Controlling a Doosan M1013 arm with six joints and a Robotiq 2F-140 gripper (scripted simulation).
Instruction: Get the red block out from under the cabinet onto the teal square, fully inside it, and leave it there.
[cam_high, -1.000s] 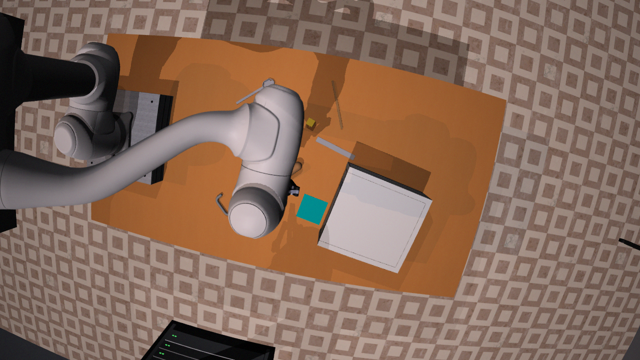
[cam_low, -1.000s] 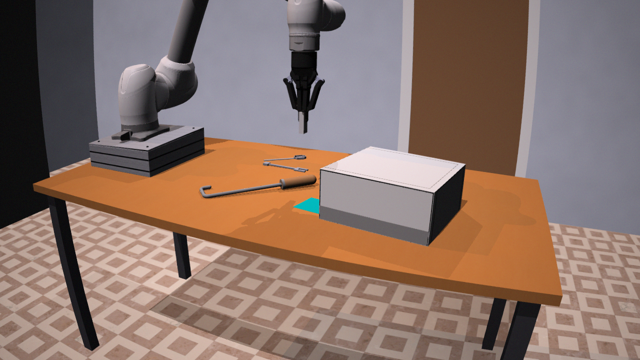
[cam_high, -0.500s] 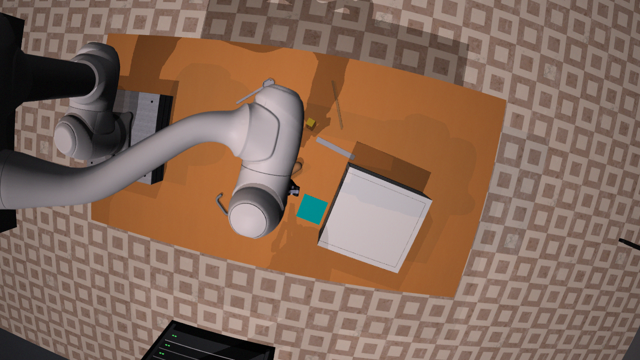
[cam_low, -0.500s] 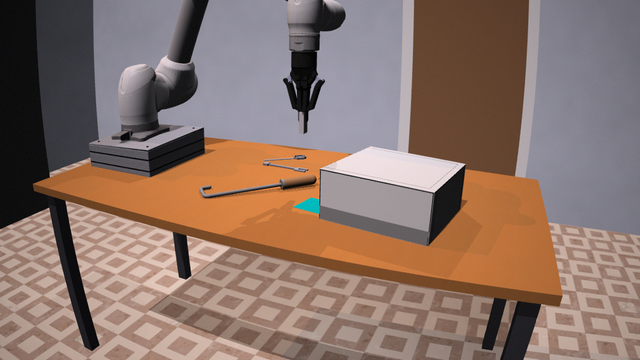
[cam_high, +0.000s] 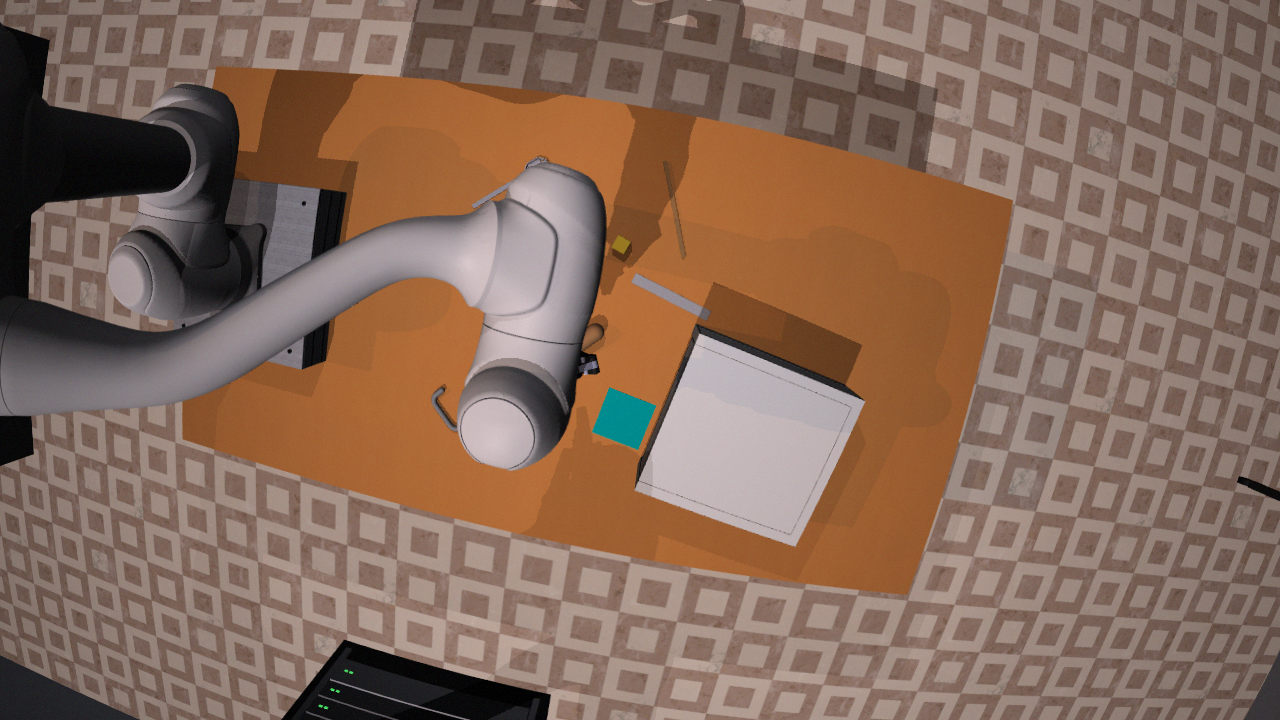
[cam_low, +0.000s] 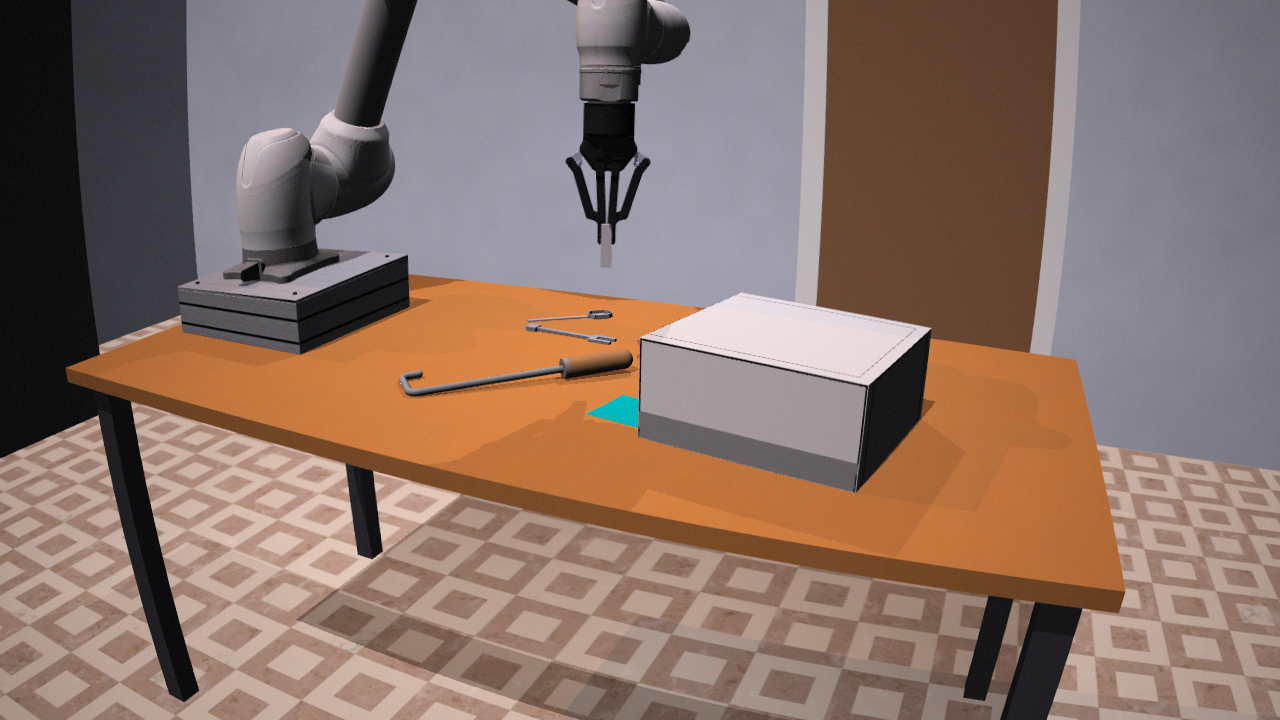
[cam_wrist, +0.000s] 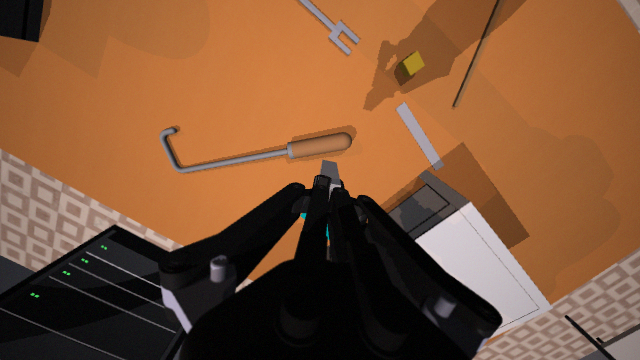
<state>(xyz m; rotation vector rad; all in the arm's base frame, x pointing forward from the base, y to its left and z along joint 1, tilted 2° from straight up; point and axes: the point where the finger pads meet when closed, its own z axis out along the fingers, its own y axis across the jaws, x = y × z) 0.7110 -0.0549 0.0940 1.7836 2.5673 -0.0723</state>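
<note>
The hook tool is 130 mm behind my hand, 70 mm to the right of it and 190 mm below it. From my hand the other things lie so: flat grey bar: 150 mm ahead, 100 mm to the left, 200 mm below; then yellow cube: 50 mm ahead, 180 mm to the left, 190 mm below; then teal square: 90 mm ahead, 130 mm to the right, 200 mm below.
</note>
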